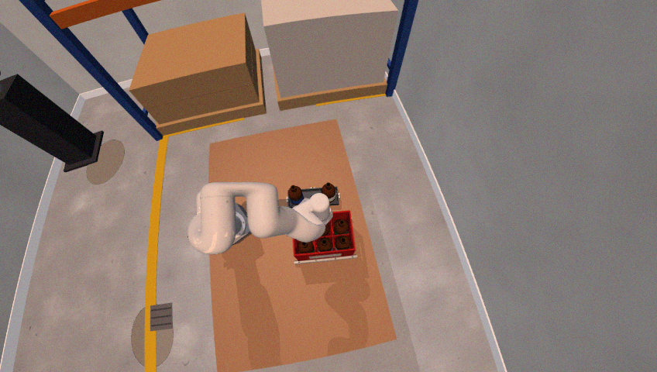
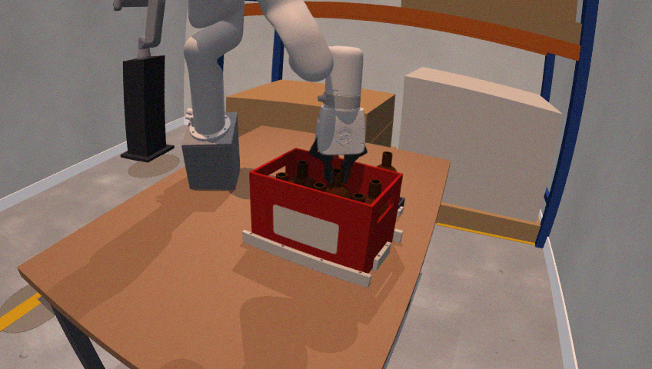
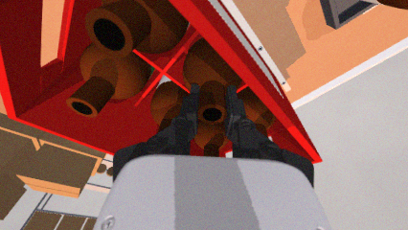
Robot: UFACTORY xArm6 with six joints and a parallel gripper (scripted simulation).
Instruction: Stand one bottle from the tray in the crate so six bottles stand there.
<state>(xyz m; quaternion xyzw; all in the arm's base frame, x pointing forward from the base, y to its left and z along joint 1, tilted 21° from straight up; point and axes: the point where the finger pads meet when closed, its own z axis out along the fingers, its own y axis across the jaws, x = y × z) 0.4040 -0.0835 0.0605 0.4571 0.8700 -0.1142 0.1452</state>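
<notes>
Now: the red crate 10 mm behind my hand, 40 mm to the right of it and 80 mm below it. The rest, counted from my hand: grey tray 200 mm to the left, 150 mm below.
</notes>
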